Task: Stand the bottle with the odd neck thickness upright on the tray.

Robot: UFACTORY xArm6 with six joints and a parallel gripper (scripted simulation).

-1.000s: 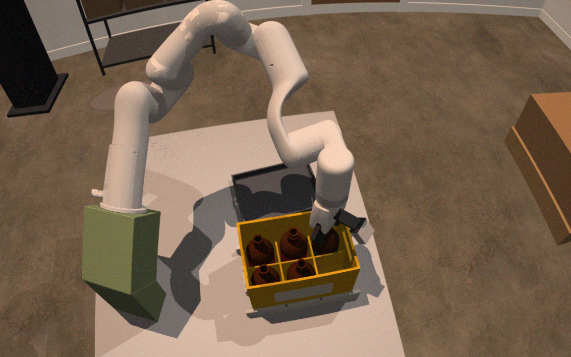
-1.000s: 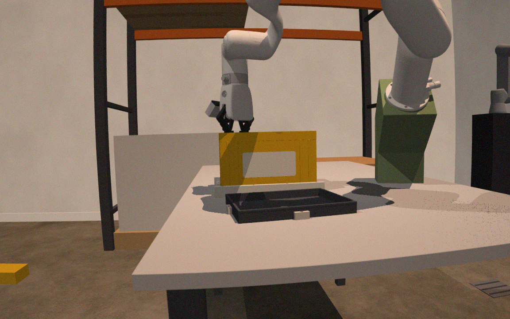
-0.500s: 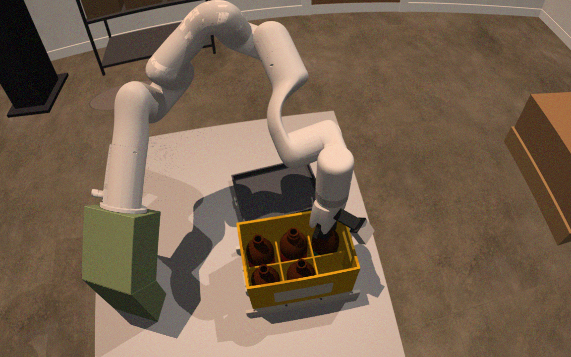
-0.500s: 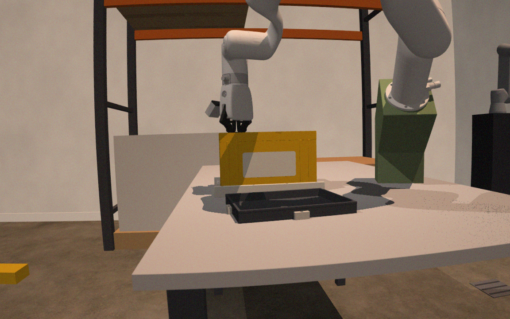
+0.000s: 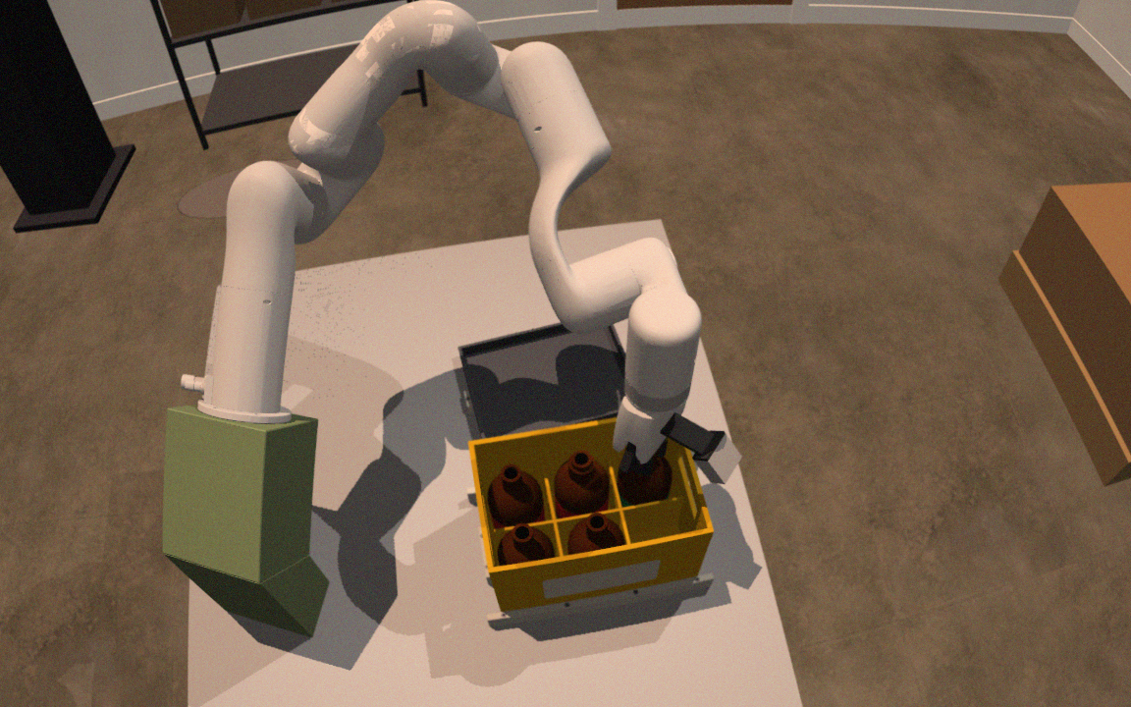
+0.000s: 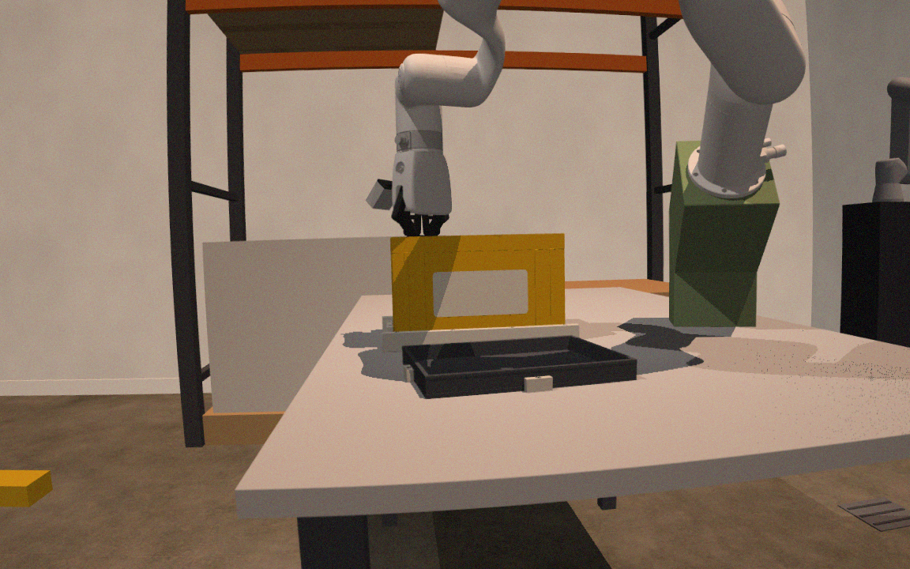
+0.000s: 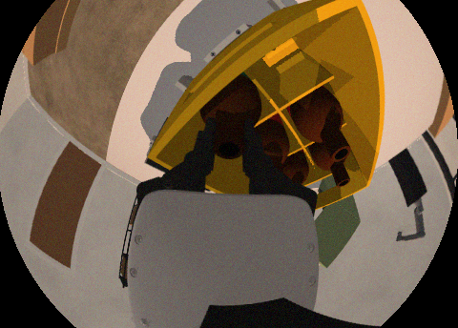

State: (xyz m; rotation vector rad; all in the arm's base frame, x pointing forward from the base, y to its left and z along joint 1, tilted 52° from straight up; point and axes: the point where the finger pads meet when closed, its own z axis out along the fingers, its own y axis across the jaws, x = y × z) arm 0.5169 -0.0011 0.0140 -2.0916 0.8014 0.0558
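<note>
Right now my hand is 80 mm past the glass bottle, 70 mm above it and 10 mm to the left of it. From my hand the other things lie so: yellow crate 80 mm behind, 70 mm below, 60 mm to the right; dark tray 220 mm to the left, 150 mm below, 130 mm behind.
</note>
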